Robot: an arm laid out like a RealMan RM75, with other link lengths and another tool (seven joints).
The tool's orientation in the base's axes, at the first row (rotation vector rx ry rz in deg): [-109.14 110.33 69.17]
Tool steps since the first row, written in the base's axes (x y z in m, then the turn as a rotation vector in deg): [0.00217 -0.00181 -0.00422 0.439 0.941 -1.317]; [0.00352 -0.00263 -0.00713 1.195 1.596 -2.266]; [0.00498 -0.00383 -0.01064 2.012 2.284 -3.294]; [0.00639 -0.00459 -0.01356 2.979 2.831 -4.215]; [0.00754 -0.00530 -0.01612 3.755 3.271 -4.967]
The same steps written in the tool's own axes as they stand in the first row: [0.00368 -0.00342 0.00073 0.049 -1.076 1.285]; [0.00592 -0.00571 0.00157 0.029 -2.244 2.018]; [0.00880 -0.00830 0.00252 0.023 -3.504 2.800]; [0.01099 -0.01065 0.00338 0.032 -4.833 3.360]; [0.01296 -0.01264 0.00414 0.046 -5.906 3.819]
